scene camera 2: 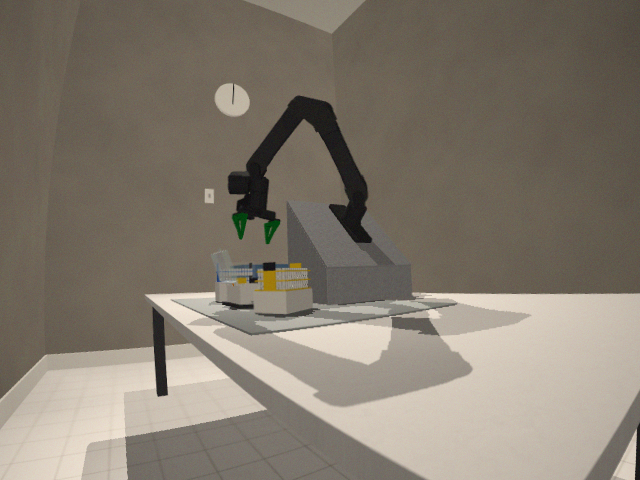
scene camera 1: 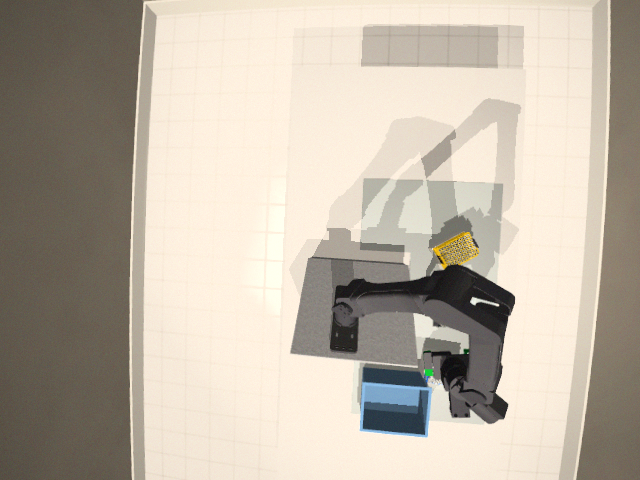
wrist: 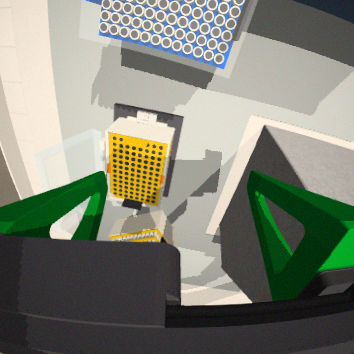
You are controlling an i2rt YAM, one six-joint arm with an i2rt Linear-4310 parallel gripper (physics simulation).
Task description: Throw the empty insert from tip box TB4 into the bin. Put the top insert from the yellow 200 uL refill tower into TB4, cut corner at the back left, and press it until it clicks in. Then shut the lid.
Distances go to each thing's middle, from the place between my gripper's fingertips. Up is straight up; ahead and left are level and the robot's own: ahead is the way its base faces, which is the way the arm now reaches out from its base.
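The blue bin (scene camera 1: 396,402) is 23 cm to the right of my hand, 12 cm behind it and 12 cm below it. Counted from my hand again, you'd find the yellow insert (wrist: 136,164) 6 cm ahead of it, 10 cm to the left of it and 12 cm below it, while the clear lid (wrist: 77,156) is 13 cm ahead of my hand, 10 cm to the left of it and 8 cm below it.
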